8 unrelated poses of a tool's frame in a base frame.
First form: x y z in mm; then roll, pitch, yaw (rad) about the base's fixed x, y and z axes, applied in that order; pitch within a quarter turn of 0, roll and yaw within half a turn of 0.
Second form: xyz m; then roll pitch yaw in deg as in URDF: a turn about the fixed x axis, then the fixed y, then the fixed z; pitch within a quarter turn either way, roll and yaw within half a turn. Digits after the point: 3 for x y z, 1 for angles.
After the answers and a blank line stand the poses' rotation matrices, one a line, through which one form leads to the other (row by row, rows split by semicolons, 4 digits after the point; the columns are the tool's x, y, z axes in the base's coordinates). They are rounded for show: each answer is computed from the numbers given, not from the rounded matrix.
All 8 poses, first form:
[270 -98 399 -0.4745 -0.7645 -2.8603]
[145 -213 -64 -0.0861 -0.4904 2.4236]
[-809 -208 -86 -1.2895 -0.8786 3.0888]
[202 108 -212 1.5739 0.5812 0.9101]
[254 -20 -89 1.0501 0.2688 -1.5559]
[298 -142 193 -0.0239 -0.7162 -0.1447]
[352 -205 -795 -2.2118 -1.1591 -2.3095]
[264 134 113 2.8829 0.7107 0.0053]
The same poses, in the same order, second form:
[0.270 -0.098 0.399 -27.2 -43.8 -163.9]
[0.145 -0.213 -0.064 -4.9 -28.1 138.9]
[-0.809 -0.208 -0.086 -73.9 -50.3 177.0]
[0.202 0.108 -0.212 90.2 33.3 52.1]
[0.254 -0.020 -0.089 60.2 15.4 -89.1]
[0.298 -0.142 0.193 -1.4 -41.0 -8.3]
[0.352 -0.205 -0.795 -126.7 -66.4 -132.3]
[0.264 0.134 0.113 165.2 40.7 0.3]

-0.6934 -0.0569 0.7183; -0.2004 -0.9424 -0.2680; 0.6922 -0.3298 0.6420
-0.6644 -0.6859 0.2968; 0.5803 -0.7237 -0.3735; 0.4710 -0.0759 0.8789
-0.6373 -0.7532 0.1627; 0.0337 -0.2382 -0.9706; 0.7698 -0.6131 0.1772
0.5129 0.3394 0.7885; 0.6599 0.4316 -0.6150; -0.5490 0.8358 -0.0026
0.0144 0.5009 -0.8654; -0.9640 -0.2229 -0.1450; -0.2656 0.8363 0.4796
0.7464 0.1597 -0.6460; -0.1088 0.9870 0.1183; 0.6565 -0.0180 0.7541
-0.2694 -0.9367 0.2236; -0.2959 -0.1404 -0.9449; 0.9164 -0.3207 -0.2393
0.7579 0.1720 -0.6293; 0.0040 -0.9658 -0.2592; -0.6524 0.1939 -0.7327

